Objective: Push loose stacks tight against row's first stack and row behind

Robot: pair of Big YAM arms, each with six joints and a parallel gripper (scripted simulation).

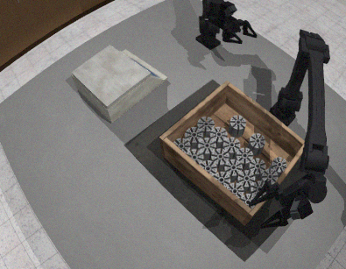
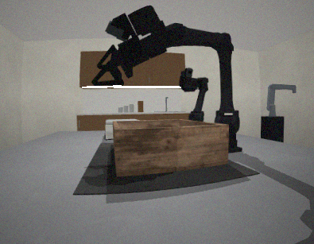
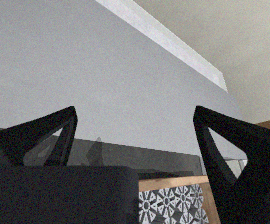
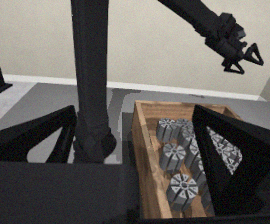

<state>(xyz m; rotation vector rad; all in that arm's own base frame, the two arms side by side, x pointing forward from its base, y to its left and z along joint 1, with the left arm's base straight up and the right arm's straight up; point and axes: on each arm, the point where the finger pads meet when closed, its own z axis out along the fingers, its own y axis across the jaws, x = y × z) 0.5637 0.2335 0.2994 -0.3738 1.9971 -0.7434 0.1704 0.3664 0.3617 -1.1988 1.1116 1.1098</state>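
Note:
Now: left hand 18 cm past the wooden crate, 28 cm to the left of it and 25 cm above it. Also, from my left hand: pale grey box 5 cm ahead, 89 cm to the right, 22 cm below; then dark mat 16 cm behind, 28 cm to the right, 30 cm below.

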